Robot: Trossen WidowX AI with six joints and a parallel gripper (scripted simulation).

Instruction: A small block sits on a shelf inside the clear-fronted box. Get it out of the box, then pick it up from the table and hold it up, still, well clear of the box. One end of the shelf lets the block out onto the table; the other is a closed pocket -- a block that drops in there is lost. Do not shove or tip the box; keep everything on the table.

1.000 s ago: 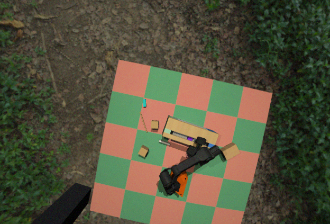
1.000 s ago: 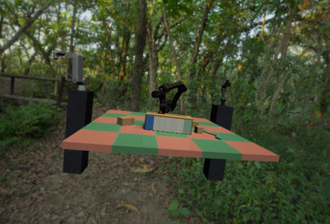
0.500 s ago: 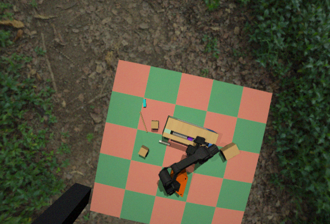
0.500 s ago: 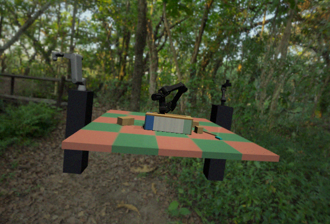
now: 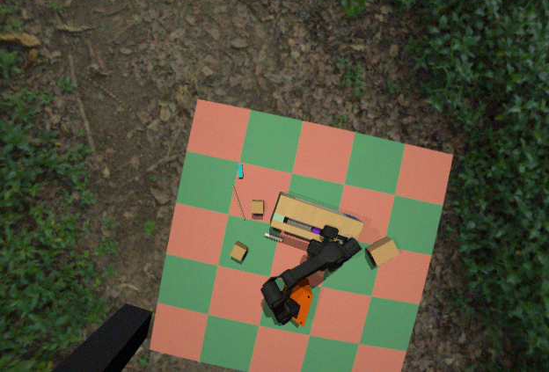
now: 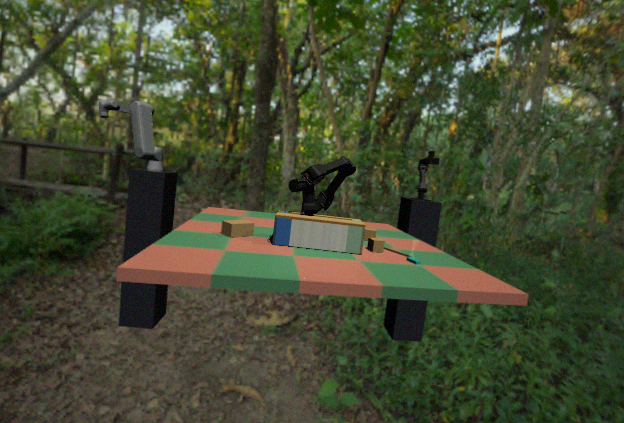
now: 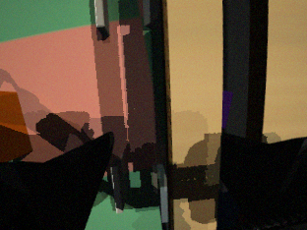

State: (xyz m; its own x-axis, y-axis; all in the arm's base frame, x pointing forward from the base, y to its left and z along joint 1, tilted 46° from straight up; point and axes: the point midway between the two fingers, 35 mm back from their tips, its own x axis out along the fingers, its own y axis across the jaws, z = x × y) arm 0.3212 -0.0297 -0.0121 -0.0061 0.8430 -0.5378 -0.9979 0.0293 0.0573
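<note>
Right now the purple block is 50 mm ahead of my gripper tip and 20 mm to the left of it. The rest, counted from my gripper tip: thin stick 390 mm to the left, 80 mm below, 60 mm ahead; box 40 mm ahead, 30 mm to the left, 20 mm below.
</note>
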